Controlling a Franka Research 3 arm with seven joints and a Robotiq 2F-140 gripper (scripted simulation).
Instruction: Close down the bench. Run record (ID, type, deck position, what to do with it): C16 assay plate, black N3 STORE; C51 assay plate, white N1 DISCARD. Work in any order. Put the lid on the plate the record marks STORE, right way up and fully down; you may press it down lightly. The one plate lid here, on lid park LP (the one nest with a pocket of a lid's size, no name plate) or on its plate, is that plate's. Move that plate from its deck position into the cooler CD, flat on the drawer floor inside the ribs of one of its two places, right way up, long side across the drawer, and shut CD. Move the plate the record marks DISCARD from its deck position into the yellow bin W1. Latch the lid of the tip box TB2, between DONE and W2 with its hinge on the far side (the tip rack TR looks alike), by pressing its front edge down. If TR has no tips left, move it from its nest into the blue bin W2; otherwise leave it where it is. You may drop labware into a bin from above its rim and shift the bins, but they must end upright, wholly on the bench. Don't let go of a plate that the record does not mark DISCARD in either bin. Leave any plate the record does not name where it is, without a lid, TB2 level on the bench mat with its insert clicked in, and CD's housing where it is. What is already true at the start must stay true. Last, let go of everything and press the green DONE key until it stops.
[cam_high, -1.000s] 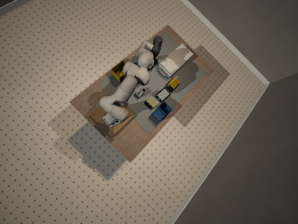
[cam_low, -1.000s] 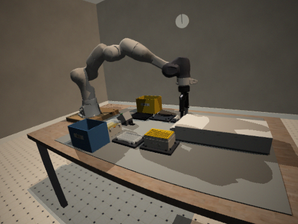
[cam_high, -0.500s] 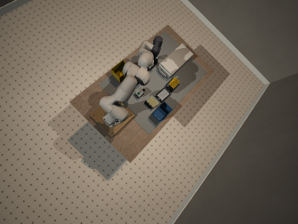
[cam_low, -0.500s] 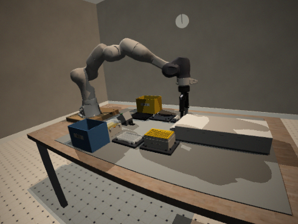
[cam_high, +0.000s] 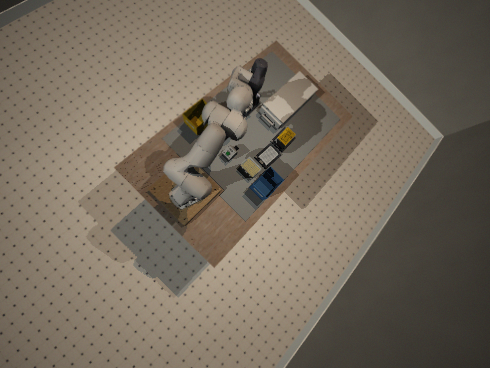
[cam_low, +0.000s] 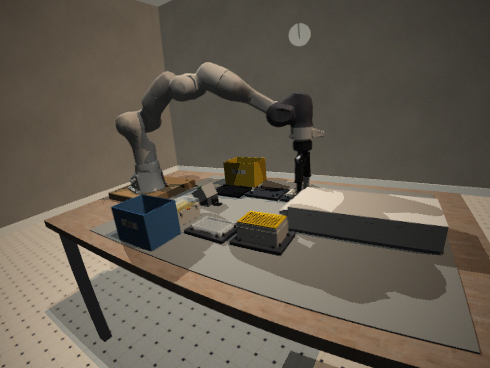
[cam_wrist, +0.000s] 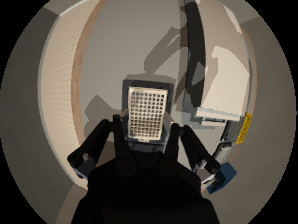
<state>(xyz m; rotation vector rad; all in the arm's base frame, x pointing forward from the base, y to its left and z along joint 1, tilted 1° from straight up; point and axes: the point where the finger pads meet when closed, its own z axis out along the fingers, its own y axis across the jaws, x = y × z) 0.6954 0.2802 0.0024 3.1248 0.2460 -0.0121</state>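
Now: the white assay plate 20 mm below my hand. Round my hand: cooler drawer 170 mm ahead, 170 mm to the right, 20 mm below; grey plate lid 140 mm ahead, 180 mm to the right, 10 mm below; cooler CD 220 mm ahead, 170 mm to the right, 10 mm below.
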